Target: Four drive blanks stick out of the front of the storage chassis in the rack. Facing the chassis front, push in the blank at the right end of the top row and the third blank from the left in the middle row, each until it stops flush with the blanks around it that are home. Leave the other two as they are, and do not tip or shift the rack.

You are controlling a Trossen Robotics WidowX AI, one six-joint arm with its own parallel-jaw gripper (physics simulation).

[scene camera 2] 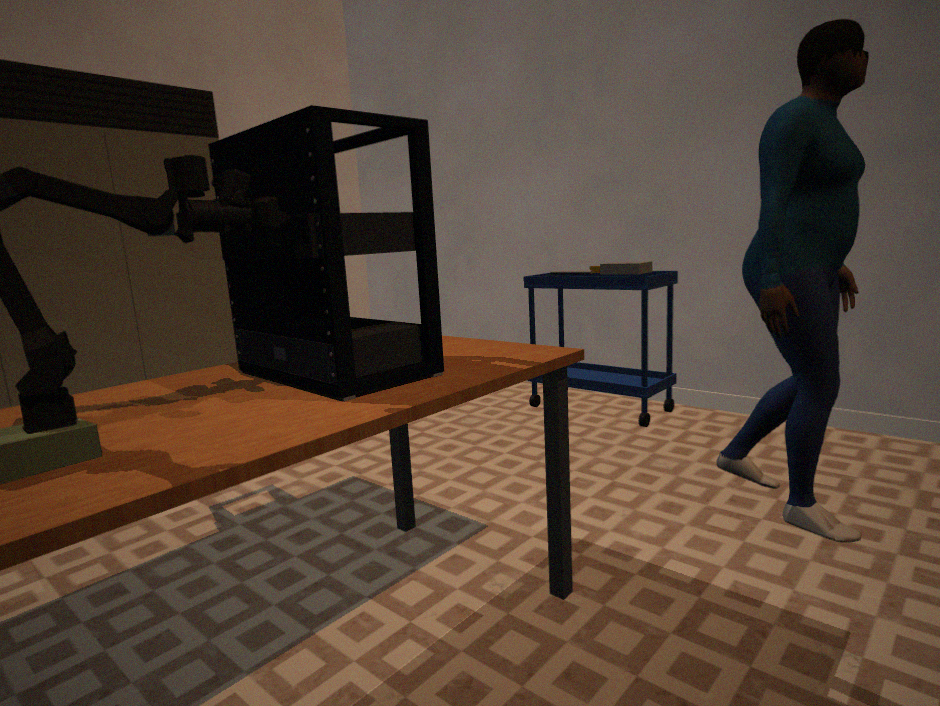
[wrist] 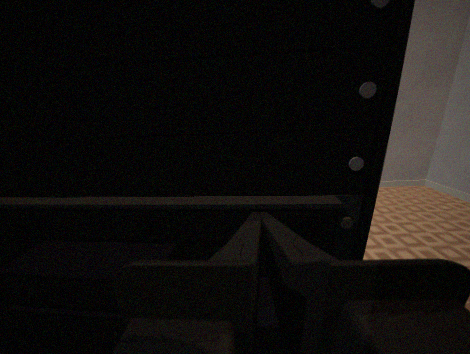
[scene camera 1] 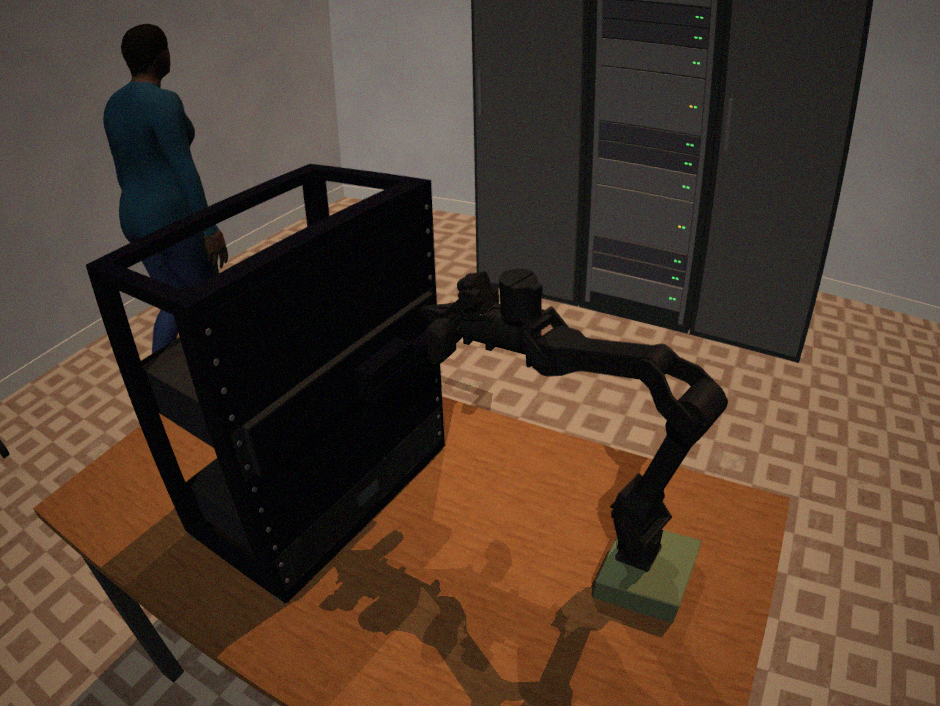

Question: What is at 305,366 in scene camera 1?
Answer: A black rack.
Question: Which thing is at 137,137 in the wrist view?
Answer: A black rack.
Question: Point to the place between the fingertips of the gripper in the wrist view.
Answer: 259,219
